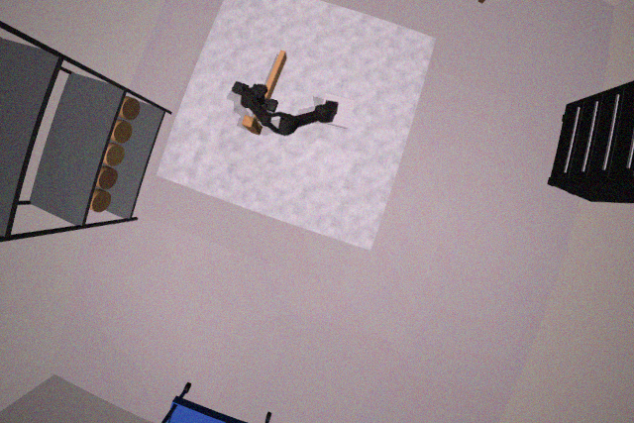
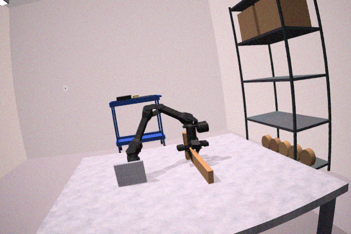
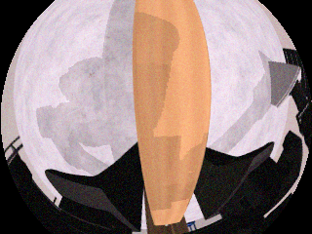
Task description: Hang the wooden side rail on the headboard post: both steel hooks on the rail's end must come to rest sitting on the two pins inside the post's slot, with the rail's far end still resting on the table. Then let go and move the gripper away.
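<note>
Right now my gripper tip is 2 cm short of the headboard post, 12 cm to the right of it and 5 cm below it.
</note>
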